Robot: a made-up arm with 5 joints.
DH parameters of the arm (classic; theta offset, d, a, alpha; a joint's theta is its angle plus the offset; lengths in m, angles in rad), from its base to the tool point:
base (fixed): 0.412 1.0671 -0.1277 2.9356
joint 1: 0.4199 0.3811 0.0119 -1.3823
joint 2: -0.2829 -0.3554 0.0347 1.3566
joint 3: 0 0.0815 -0.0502 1.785
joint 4: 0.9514 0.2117 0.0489 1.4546
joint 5: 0 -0.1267 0.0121 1.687
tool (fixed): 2.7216 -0.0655 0 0
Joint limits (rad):
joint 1: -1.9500..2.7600
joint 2: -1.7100..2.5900
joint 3: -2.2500..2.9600
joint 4: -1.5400..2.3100
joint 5: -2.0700..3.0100
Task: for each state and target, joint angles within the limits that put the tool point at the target. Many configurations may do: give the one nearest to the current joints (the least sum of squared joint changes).
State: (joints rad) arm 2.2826 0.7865 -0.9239 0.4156 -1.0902
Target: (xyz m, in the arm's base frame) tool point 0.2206 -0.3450 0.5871
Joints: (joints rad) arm 2.6091 0.6943 -1.1145 0.5600 -1.1737
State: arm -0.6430 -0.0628 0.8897 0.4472 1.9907
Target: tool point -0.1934 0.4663 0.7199
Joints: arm -0.4959 0.7942 1.2360 0.7869 1.6002
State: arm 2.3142 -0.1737 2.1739 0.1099 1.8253
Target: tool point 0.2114 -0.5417 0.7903
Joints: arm 1.9550 0.2198 1.9272 0.3395 1.8281
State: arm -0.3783 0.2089 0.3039 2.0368 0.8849
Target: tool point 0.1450 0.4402 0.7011
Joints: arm 0.1664 -0.1825 0.7375 1.9830 0.7618
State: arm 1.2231 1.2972 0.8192 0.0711 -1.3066
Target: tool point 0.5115 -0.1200 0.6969
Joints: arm 1.1622 0.8681 0.6248 0.0107 -1.5286
